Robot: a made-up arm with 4 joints.
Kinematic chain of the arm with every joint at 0, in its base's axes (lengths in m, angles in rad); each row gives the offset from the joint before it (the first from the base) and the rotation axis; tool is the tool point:
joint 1: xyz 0 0 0.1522 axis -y
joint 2: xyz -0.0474 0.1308 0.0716 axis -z
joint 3: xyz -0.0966 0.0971 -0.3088 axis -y
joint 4: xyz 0 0.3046 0.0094 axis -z
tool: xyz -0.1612 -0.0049 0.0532
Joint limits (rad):
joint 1: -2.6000..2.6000
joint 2: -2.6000..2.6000
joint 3: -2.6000..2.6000
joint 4: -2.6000..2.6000
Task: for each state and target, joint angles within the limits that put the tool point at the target. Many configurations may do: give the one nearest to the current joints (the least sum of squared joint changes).
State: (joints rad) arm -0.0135 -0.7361 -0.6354 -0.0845
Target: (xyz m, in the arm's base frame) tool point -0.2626 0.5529 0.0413
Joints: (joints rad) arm 0.0794 -0.1070 -0.6906 0.2927
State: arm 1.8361 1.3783 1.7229 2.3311
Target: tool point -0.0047 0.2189 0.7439
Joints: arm 2.0423 1.6844 2.0082 1.5953
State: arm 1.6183 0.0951 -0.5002 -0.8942
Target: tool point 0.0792 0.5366 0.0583
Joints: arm 1.4027 0.3935 -0.6373 -0.2149
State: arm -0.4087 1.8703 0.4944 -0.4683
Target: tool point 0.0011 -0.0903 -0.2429
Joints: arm -1.1961 2.6000 -0.2017 0.0425
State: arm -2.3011 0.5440 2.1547 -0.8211
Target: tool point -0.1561 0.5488 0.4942
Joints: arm -2.5830 0.4916 1.3036 -0.1814
